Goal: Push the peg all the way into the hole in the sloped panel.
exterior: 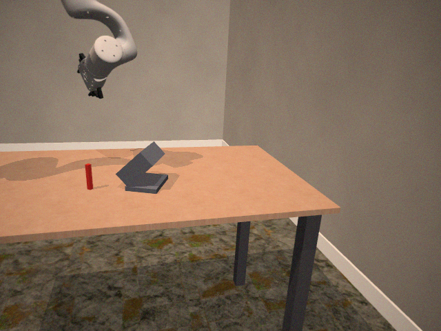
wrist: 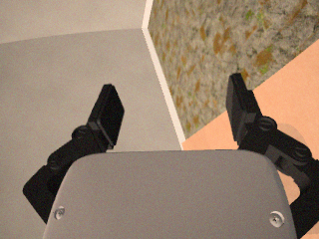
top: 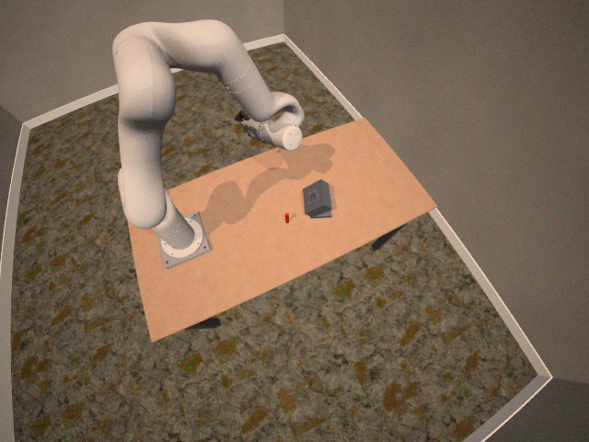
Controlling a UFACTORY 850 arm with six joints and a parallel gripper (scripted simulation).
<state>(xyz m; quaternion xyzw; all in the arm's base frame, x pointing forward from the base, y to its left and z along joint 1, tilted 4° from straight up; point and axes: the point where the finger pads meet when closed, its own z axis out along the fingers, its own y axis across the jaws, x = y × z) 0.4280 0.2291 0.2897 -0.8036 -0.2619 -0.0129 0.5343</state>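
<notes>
Now: the red peg 10 mm ahead of my hand, 360 mm to the right of it and 240 mm below it. Round my hand: grey base 190 mm ahead, 350 mm to the right, 280 mm below.
</notes>
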